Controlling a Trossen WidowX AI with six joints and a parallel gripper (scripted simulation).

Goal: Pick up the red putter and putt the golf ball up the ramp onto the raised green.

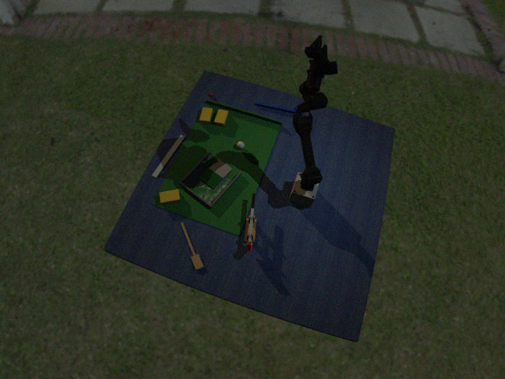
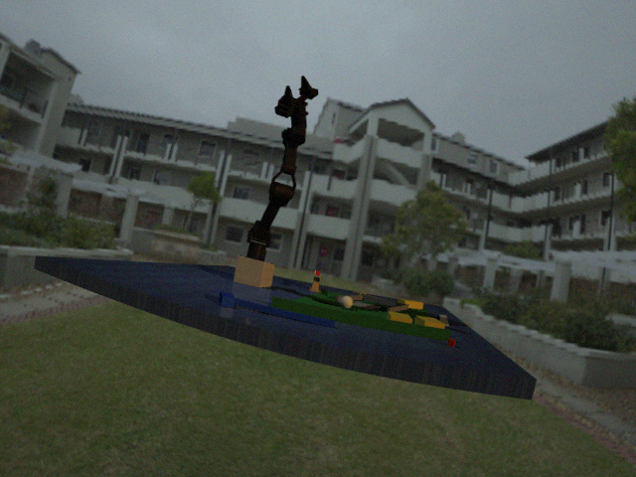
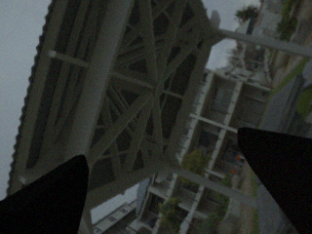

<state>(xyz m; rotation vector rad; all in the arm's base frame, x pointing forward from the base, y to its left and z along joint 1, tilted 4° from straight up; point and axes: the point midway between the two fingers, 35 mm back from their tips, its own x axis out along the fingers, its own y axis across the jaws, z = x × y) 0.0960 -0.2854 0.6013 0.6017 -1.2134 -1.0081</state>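
Now: the red putter 67 cm below my gripper tip, 55 cm to the left of it and 8 cm ahead of it. From my gripper tip the other things lie so: blue putter 72 cm below, 23 cm to the right, 14 cm ahead; then white golf ball 71 cm below, 28 cm ahead, 12 cm to the left; then green mat 73 cm below, 35 cm ahead, 24 cm to the left.
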